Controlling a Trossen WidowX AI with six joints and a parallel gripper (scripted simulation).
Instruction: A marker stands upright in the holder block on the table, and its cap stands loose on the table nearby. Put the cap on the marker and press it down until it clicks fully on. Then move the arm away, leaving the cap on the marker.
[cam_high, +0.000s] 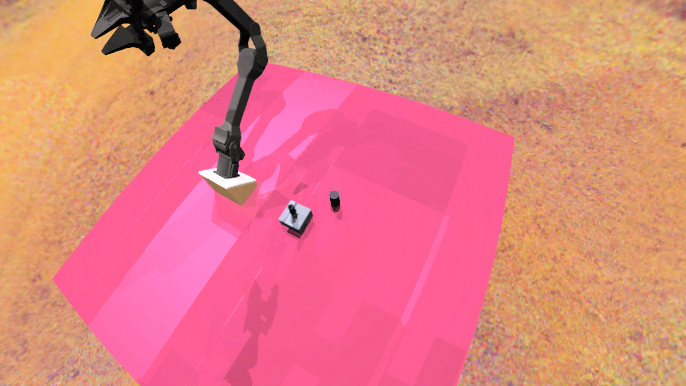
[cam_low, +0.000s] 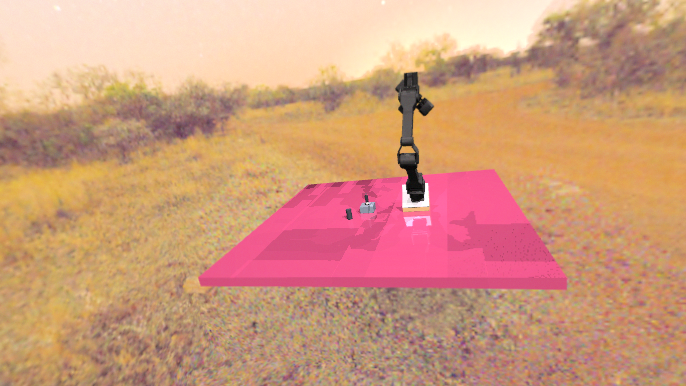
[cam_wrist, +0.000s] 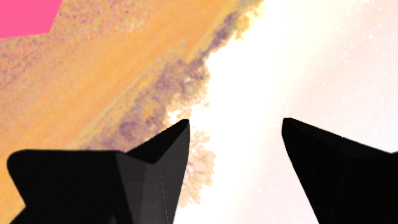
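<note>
The dark marker cap is 52 cm below my gripper tip, 38 cm ahead of it and 14 cm to the left of it. Also, from my gripper tip: holder block (53 cm below, 30 cm ahead, 4 cm to the left).
</note>
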